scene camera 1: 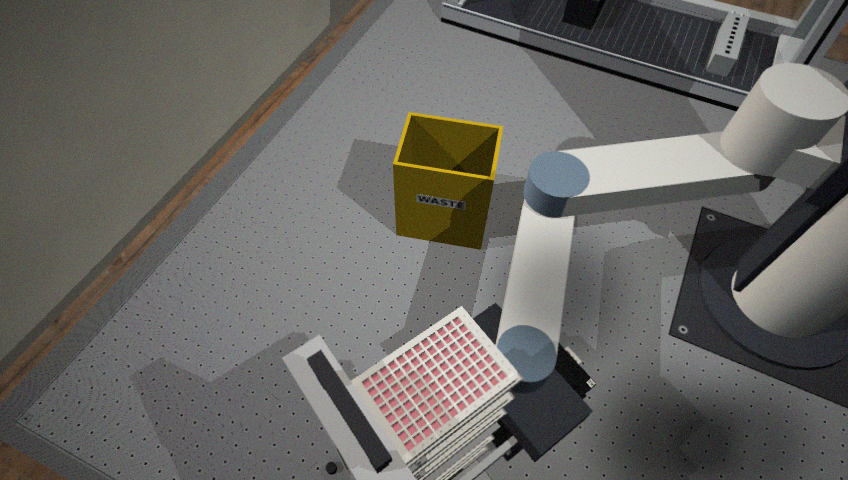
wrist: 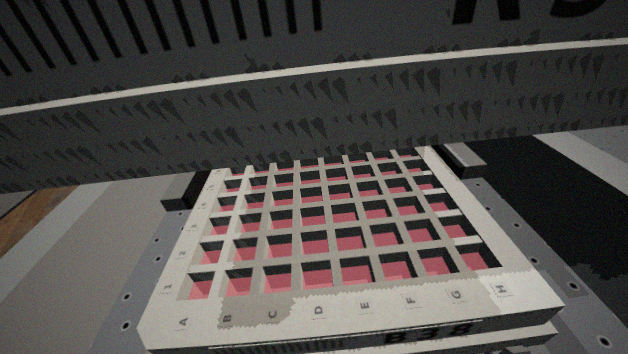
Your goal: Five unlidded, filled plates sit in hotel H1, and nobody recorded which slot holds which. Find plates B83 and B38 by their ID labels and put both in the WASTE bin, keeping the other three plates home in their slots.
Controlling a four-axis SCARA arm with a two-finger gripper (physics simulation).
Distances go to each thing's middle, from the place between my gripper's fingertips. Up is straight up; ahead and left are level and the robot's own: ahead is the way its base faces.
Labels:
The plate B38 (wrist: 391, 244) lies 20 mm to the right of my hand, 20 mm below it and 10 mm behind it. Round my hand: black stand (scene camera 1: 565, 365) (190 mm to the right, 100 mm behind, 70 mm below).

